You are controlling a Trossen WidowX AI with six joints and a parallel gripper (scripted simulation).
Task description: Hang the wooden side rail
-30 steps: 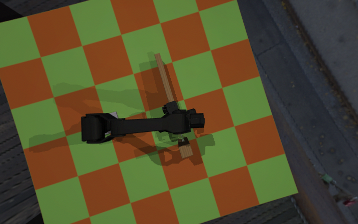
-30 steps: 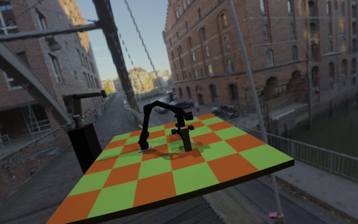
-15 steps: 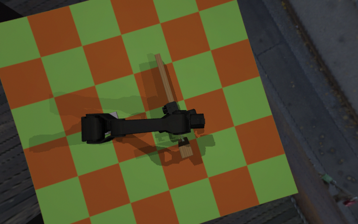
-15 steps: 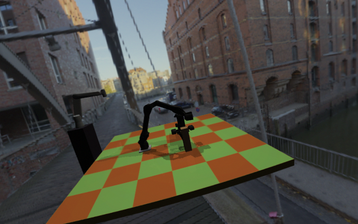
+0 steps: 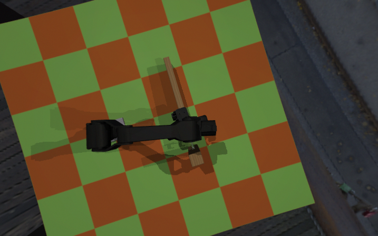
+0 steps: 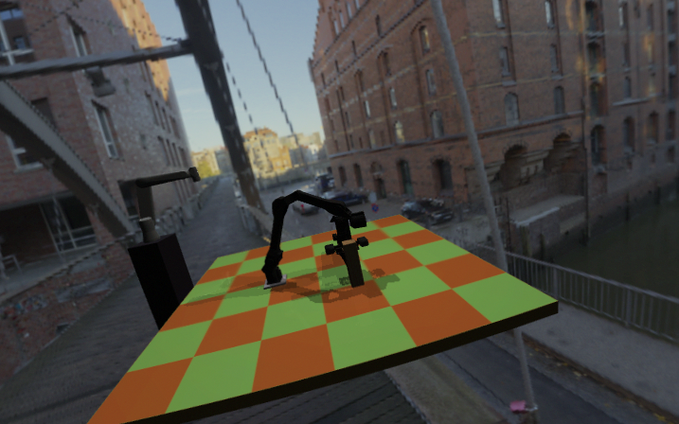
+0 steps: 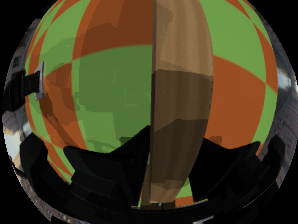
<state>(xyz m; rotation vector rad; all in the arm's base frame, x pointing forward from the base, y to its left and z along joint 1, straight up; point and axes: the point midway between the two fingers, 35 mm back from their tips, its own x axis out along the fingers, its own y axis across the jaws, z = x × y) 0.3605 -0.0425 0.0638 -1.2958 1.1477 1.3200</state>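
Right now the headboard post is 120 mm to the right of my gripper tip, 40 mm above it and 20 mm ahead of it.
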